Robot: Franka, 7 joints.
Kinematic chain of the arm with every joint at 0, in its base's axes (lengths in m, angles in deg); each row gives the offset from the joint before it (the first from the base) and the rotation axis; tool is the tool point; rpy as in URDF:
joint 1: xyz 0 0 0.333 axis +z
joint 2: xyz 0 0 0 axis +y
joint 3: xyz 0 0 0.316 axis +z
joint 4: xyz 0.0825 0 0 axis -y
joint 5: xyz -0.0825 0 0.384 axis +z
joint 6: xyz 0 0 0 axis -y
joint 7: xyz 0.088 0 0 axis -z
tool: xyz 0 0 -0.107 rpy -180 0 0
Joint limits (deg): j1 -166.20..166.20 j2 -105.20..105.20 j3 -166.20..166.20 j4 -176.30..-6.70 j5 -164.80..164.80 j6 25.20..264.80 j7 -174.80..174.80
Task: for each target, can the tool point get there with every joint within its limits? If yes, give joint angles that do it. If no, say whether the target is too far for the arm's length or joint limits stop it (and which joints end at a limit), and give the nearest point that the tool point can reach.
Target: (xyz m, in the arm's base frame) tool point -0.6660 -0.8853 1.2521
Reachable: no: too far | nearest point -0.3969 -0.5276 0.8808 | short by 0.582 m
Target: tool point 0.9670 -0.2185 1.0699
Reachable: no: too far | nearest point 0.6716 -0.1517 0.8448 | short by 0.377 m
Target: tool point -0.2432 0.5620 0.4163
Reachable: yes | joints -110.74 -29.28 -139.47 -115.19 -49.92 213.85 7.19
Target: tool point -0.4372 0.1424 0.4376
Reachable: yes | joints 73.36 88.82 103.37 -152.53 2.22 203.12 83.41
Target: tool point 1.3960 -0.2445 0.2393
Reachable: no: too far | nearest point 0.8432 -0.1477 0.2764 | short by 0.562 m
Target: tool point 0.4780 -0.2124 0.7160
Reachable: yes | joints 116.04 -11.94 -125.24 -63.28 -26.44 55.71 77.89
